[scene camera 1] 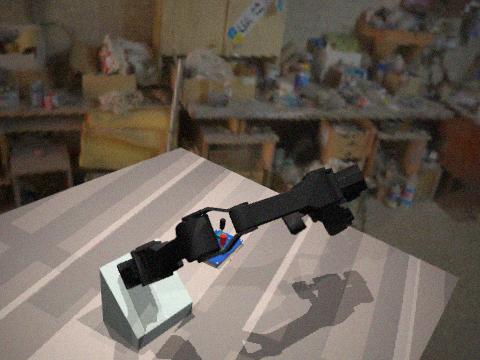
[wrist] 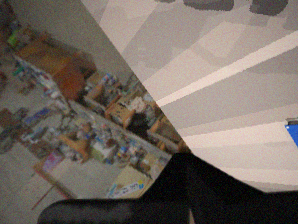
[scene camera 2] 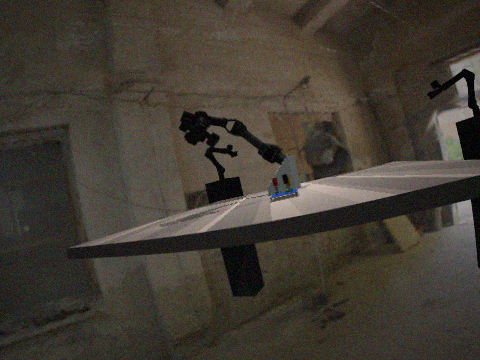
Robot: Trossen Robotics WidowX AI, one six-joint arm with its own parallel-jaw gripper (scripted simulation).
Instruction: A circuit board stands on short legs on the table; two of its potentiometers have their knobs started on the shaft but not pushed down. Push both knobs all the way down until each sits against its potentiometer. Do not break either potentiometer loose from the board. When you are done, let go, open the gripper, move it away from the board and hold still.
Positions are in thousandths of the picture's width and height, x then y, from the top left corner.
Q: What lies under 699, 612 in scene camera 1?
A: My gripper.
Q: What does my gripper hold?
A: Nothing.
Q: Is my gripper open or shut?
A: Shut.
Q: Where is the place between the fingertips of my gripper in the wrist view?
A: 609, 717
